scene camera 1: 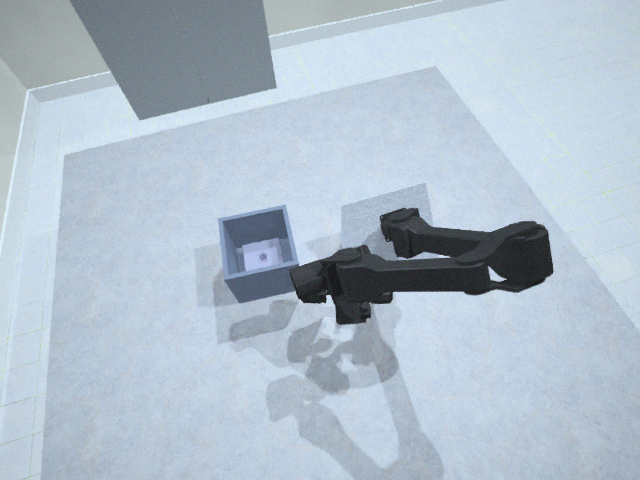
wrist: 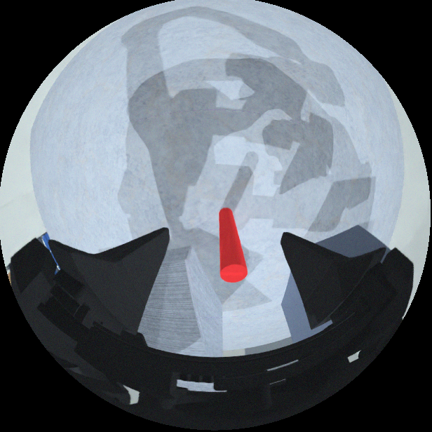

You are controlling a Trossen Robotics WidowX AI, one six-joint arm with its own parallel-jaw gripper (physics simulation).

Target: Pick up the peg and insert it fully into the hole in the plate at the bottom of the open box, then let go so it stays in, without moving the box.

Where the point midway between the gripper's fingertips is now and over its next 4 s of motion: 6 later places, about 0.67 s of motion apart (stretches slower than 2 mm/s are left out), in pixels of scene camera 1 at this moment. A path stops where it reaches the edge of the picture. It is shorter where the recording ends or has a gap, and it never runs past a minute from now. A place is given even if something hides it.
The gripper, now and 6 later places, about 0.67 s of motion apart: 345,301; 345,302; 345,307; 340,302; 330,291; 281,265; 245,248
